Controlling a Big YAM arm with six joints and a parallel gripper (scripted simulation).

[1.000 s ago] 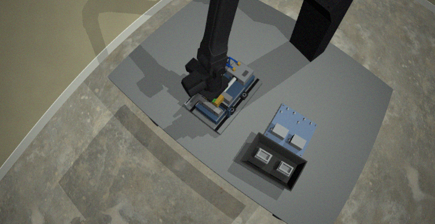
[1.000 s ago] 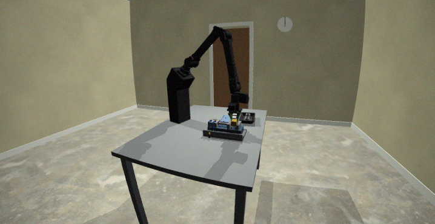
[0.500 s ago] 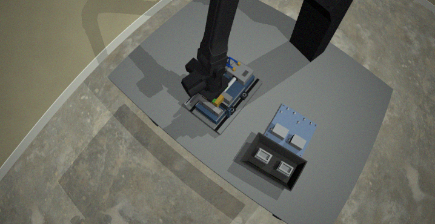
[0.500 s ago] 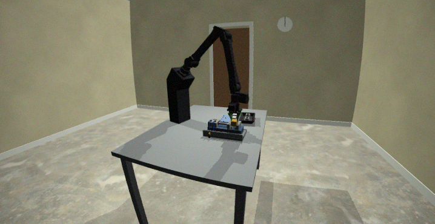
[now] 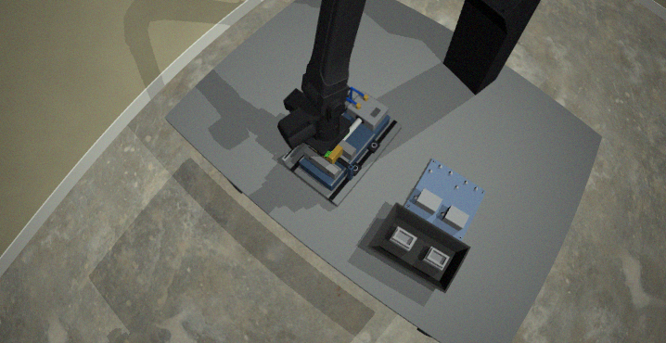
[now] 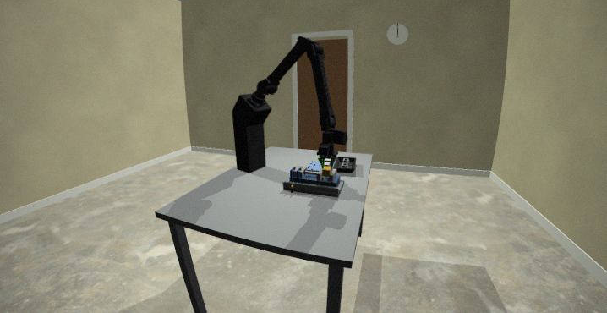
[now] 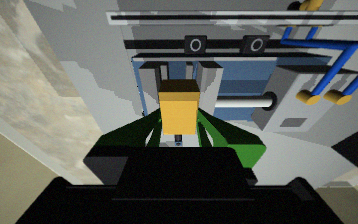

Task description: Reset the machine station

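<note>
My gripper is now 2 cm above the yellow brass blank. Round my hand: moving jaw 4 cm below, 4 cm behind; fixed jaw 4 cm below, 3 cm ahead; white rod 9 cm behind, 4 cm below, 1 cm to the left.
</note>
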